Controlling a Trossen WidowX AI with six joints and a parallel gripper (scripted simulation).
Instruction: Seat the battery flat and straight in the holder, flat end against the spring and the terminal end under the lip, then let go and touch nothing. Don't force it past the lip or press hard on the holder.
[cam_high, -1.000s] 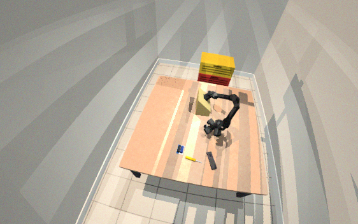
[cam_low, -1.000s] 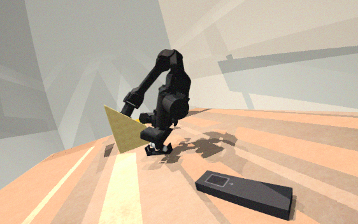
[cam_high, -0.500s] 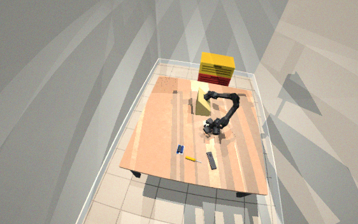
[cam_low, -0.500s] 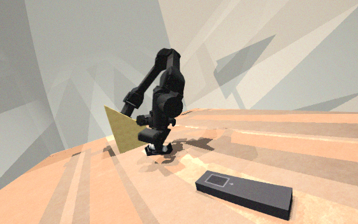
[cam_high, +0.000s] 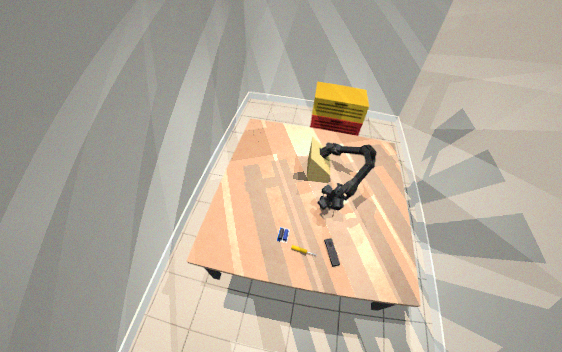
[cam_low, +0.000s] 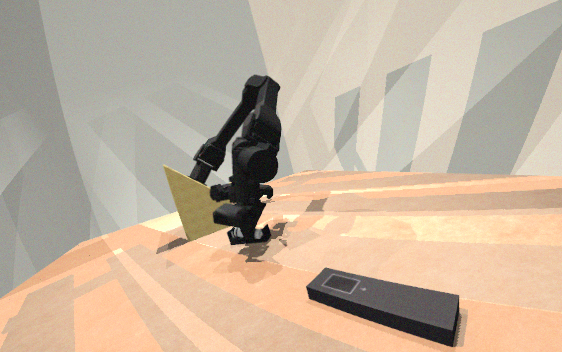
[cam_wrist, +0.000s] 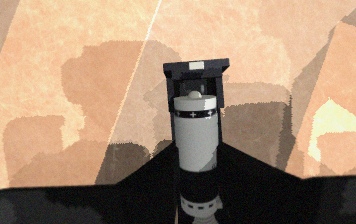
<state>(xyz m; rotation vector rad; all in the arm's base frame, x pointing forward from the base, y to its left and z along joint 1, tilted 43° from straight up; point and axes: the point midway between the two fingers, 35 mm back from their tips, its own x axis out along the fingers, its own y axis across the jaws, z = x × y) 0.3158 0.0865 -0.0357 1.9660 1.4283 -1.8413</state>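
The battery is 10 mm above my gripper tip. The rest, counted from my gripper tip: long black block 330 mm ahead, 10 mm to the left; then yellow screwdriver 340 mm ahead, 140 mm to the right.
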